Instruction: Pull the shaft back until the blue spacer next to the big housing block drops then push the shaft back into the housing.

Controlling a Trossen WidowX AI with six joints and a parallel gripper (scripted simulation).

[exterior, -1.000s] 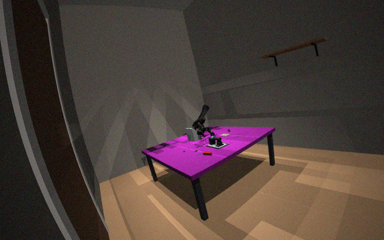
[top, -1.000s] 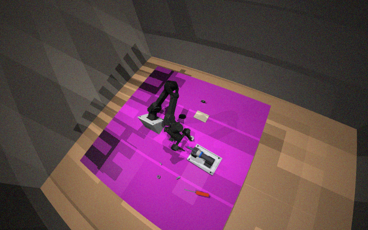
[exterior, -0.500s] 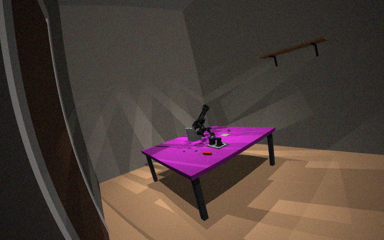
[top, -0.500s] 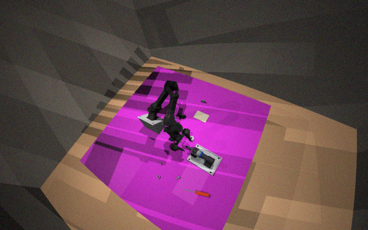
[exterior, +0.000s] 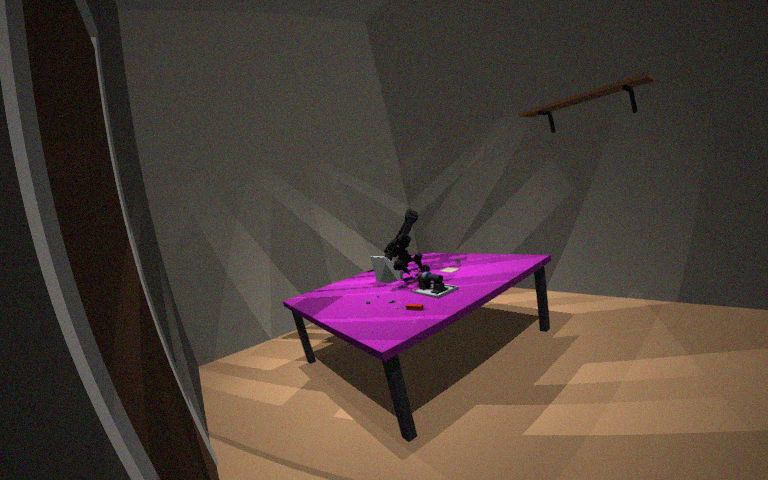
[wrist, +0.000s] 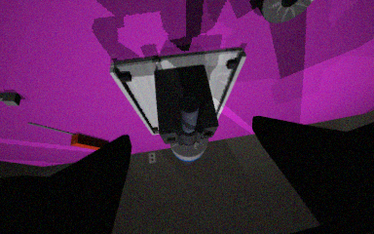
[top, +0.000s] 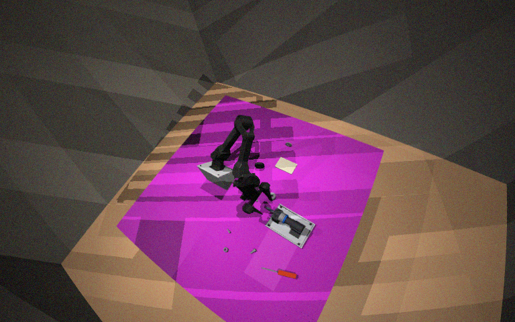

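My gripper tip is 70 mm short of the dark shaft and 20 mm above it. From my gripper tip the other things lie so: black disc 210 mm behind, 210 mm to the left, 70 mm below; grey ring 40 mm behind, 90 mm to the left, 90 mm below; blue spacer 110 mm ahead, 20 mm below.
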